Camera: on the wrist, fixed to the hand. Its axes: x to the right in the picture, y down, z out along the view.
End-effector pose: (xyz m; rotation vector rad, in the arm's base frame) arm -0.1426 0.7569 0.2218 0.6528 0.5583 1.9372
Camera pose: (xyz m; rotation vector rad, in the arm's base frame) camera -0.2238 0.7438 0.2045 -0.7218 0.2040 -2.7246
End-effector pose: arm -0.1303 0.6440 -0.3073 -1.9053 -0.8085 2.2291
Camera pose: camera -0.0576 0.6313 -0.3477 1.6466 -0.3512 -1.2205
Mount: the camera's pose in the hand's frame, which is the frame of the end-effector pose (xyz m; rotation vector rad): 0.0153 0.0479 -0.0674 -0.2418 0.1230 1.4695
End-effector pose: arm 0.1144 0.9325 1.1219 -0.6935 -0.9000 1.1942
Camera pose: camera 0.1522 0.9595 1.0518 -1.7384 -0.3139 2.2722
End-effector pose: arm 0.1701 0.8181 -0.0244 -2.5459 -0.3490 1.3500
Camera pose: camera 0.2392 0.7712 -0.0147 2.0007 -1.1891 -0.9416
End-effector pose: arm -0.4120 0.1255 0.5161 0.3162 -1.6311 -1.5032
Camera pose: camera -0.3550 0.0804 0.5584 -0.7773 -1.0287 -0.4701
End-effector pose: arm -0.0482 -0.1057 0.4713 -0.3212 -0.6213 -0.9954
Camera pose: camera 0.0216 -0.1264 0.4291 -0.7615 -0.0329 0.3395
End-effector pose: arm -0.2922 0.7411 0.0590 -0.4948 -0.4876 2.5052
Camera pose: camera -0.2954 0.7278 -0.0240 0.8384 0.2419 -2.0666
